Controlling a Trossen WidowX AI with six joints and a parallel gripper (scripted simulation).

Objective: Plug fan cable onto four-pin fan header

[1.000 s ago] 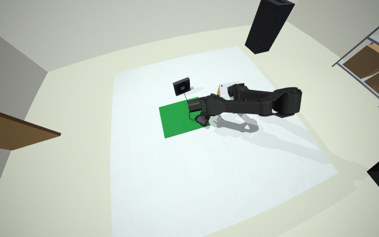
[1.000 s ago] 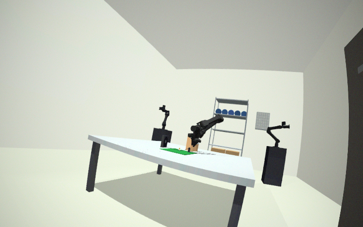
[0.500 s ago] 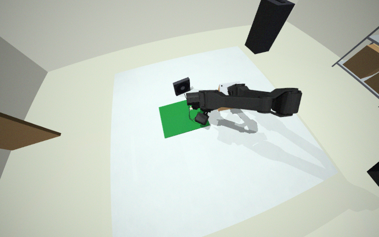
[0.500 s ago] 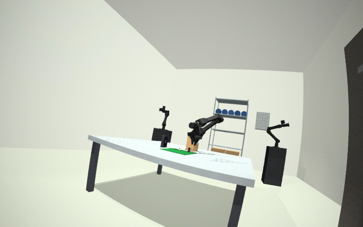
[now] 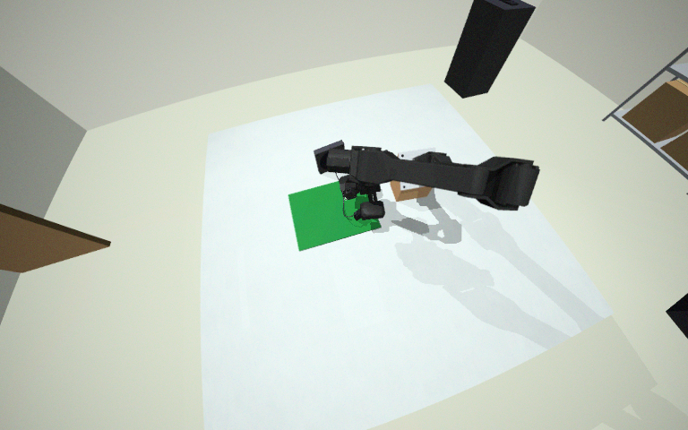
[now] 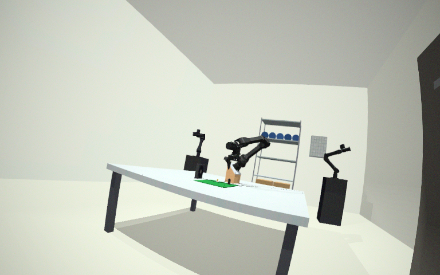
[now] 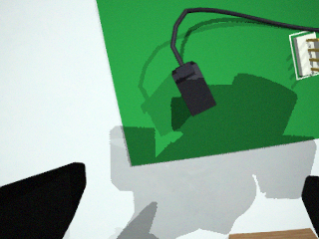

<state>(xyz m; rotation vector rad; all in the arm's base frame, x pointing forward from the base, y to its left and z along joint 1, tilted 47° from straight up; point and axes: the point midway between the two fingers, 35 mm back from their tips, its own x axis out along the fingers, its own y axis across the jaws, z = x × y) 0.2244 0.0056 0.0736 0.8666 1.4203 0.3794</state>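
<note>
Now: the black plug 9 cm below my gripper tip, 2 cm ahead of it and 1 cm to the right of it. From my gripper tip the other things lie so: green board 13 cm below, 11 cm ahead, 7 cm to the right; then black fan 26 cm to the right, 6 cm below, 4 cm ahead.
</note>
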